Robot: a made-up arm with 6 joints.
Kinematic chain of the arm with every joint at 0, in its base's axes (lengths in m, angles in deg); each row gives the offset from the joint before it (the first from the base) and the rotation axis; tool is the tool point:
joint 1: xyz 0 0 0.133 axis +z
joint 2: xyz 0 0 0 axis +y
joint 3: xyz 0 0 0.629 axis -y
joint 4: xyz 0 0 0 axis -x
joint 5: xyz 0.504 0 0 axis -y
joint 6: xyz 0 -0.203 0 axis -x
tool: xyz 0 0 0
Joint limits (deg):
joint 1: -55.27..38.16
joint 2: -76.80..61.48
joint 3: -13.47..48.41
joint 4: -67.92..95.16
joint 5: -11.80..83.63
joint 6: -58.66..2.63
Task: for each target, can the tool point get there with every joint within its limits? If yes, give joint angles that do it. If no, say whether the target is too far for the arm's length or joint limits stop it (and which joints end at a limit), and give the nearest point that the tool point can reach.
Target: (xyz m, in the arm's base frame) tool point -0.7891 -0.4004 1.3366
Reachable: no: too far | nearest point -0.6102 -0.3096 1.0638 | short by 0.339 m
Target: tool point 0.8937 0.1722 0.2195
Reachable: yes | joints 23.52 50.95 17.85 -11.71 25.69 -29.50
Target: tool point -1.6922 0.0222 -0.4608
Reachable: no: too far | nearest point -1.0687 0.0140 0.5714 | short by 1.206 m
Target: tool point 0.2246 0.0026 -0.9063
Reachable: no: joint limits stop it (at a limit: joint 2, joint 3, joint 4) | nearest point 0.5076 0.0059 -0.1022 | short by 0.852 m
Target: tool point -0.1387 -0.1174 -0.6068
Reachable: no: joint limits stop it (at a limit: joint 1, joint 2, joint 3, joint 4) | nearest point 0.2232 -0.4559 -0.1022 | short by 0.707 m
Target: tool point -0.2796 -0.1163 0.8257
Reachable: yes | joints -17.61 -61.46 -4.58 -15.67 44.18 -9.88
